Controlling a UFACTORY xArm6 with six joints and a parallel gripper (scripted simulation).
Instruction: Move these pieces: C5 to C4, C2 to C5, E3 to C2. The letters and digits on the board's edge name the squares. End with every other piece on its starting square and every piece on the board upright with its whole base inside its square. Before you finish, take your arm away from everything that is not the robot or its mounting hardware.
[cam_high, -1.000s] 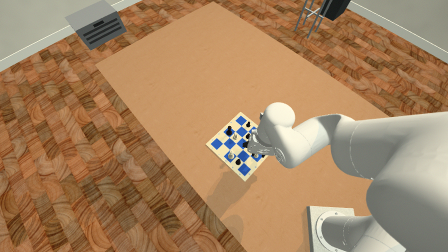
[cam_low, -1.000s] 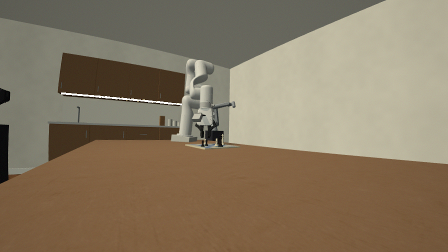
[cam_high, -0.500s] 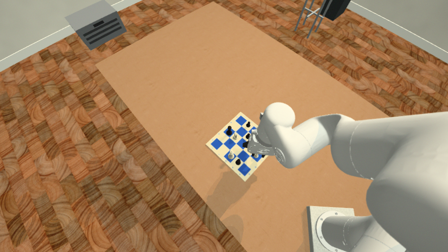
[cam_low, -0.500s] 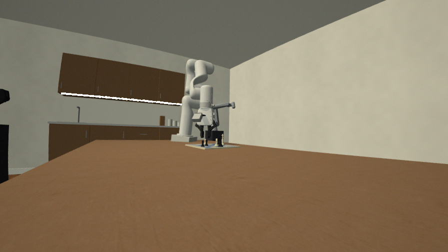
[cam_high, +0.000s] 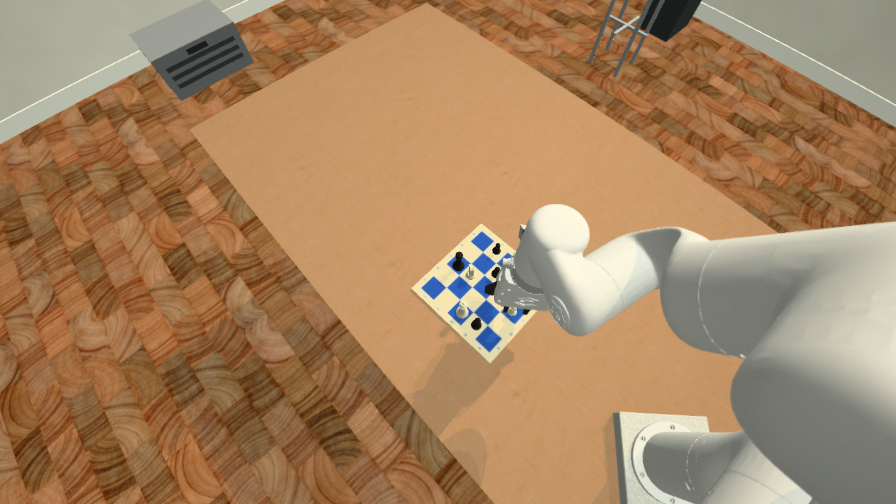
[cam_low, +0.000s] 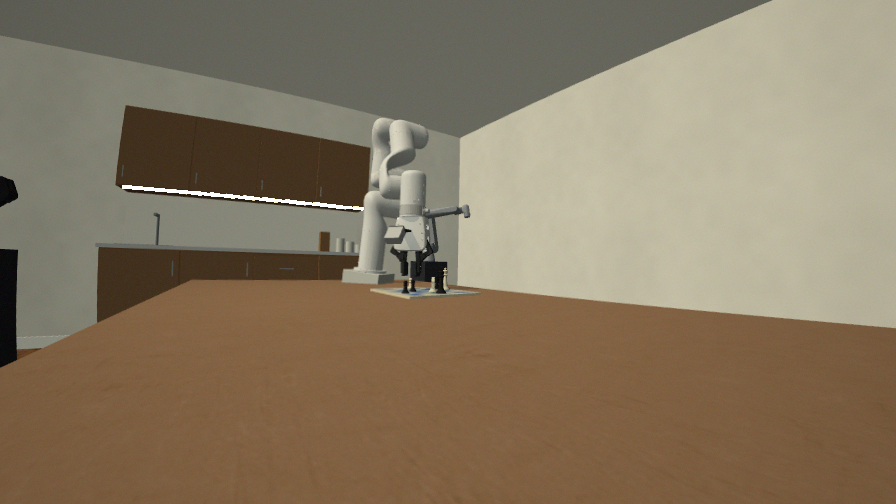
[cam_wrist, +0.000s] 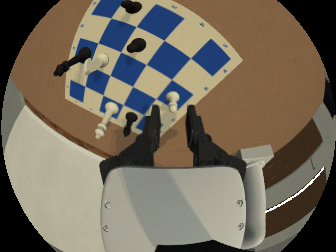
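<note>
The white pawn lies 4 cm below my hand. From my hand the other things lie so: blue-and-cream chessboard (7 cm ahead, 6 cm below); then white chess piece (7 cm to the left, 7 cm ahead, 3 cm below); then black pawn (7 cm to the left, 4 cm below, 3 cm ahead).
</note>
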